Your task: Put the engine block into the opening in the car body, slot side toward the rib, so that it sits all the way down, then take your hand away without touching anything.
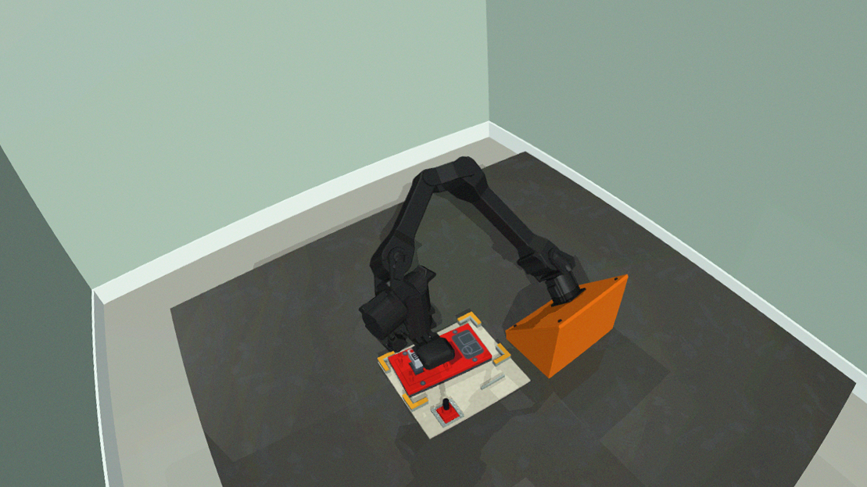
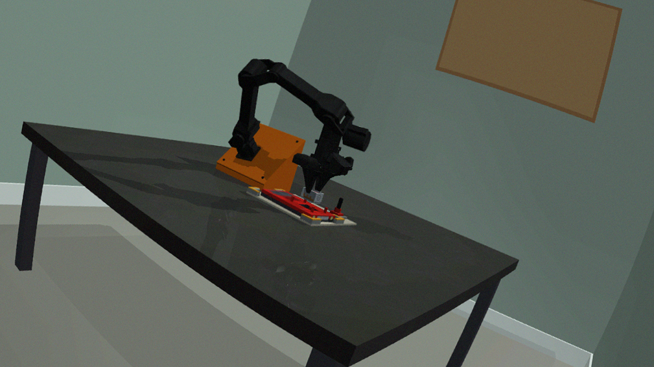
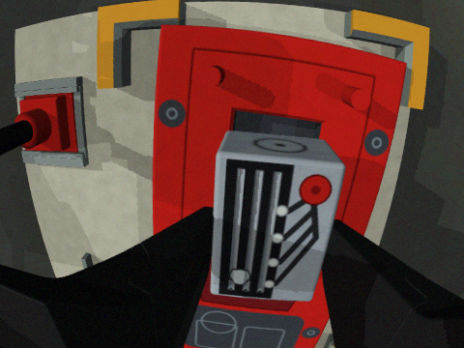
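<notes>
Now: the engine block 1 cm below my gripper tip.
</notes>
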